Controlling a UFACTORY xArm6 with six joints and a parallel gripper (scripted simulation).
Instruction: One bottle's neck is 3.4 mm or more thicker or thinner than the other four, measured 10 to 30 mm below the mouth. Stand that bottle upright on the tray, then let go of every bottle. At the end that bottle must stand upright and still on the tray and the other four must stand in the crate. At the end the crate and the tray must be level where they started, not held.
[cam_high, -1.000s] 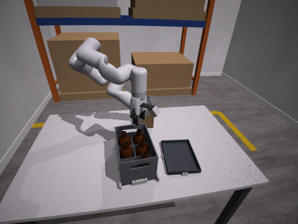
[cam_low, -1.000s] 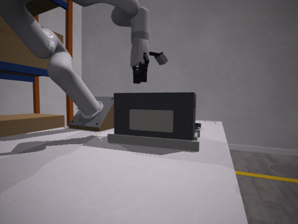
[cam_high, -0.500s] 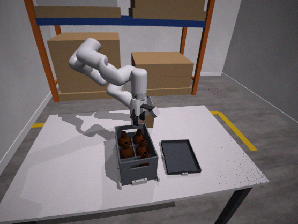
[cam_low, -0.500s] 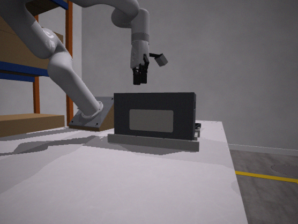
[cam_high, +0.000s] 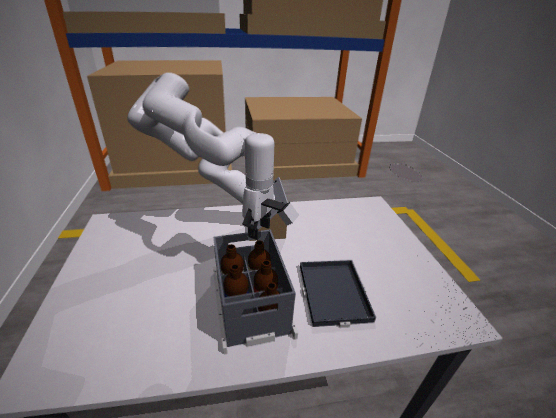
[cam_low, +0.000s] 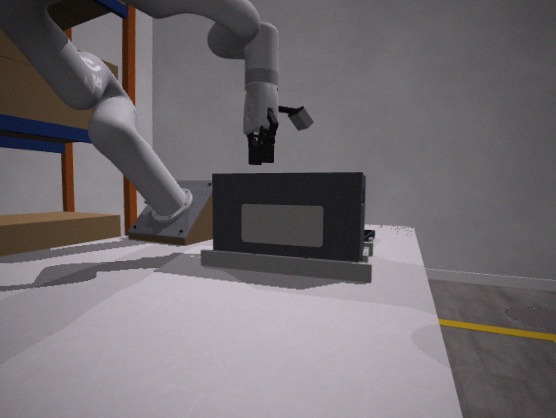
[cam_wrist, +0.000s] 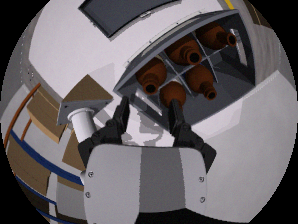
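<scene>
Right now the glass bottle is 13 cm below my hand. From my hand the other things lie so: dark grey crate 14 cm below, 10 cm ahead, 3 cm to the right; dark tray 24 cm to the left, 21 cm below, 9 cm ahead.
</scene>
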